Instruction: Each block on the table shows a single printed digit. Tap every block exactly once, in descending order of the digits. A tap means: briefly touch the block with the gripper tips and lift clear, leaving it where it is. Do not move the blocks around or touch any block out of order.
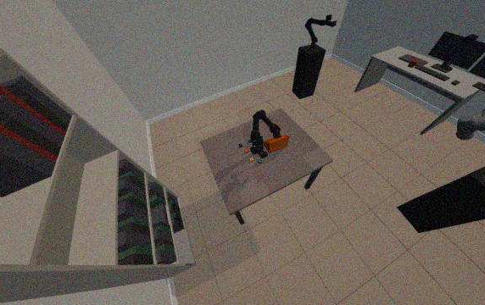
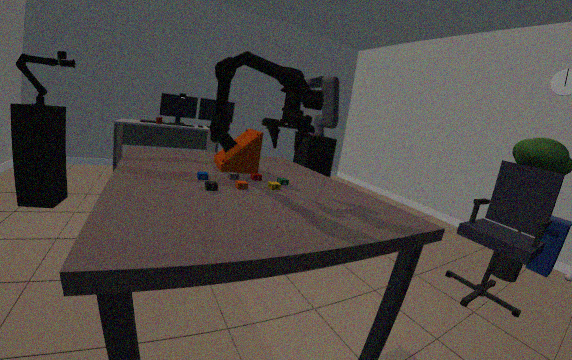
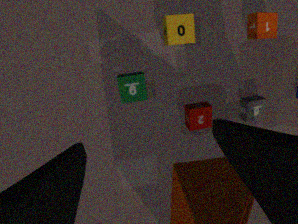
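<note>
Right now the green block is 120 mm below my gripper tip, 10 mm to the left of it and 10 mm ahead of it. The rest, counted from my gripper tip: red block 120 mm below, 80 mm to the right, 40 mm behind; grey block 170 mm to the right, 120 mm below, 30 mm behind; yellow block 120 mm below, 70 mm ahead, 50 mm to the right.
</note>
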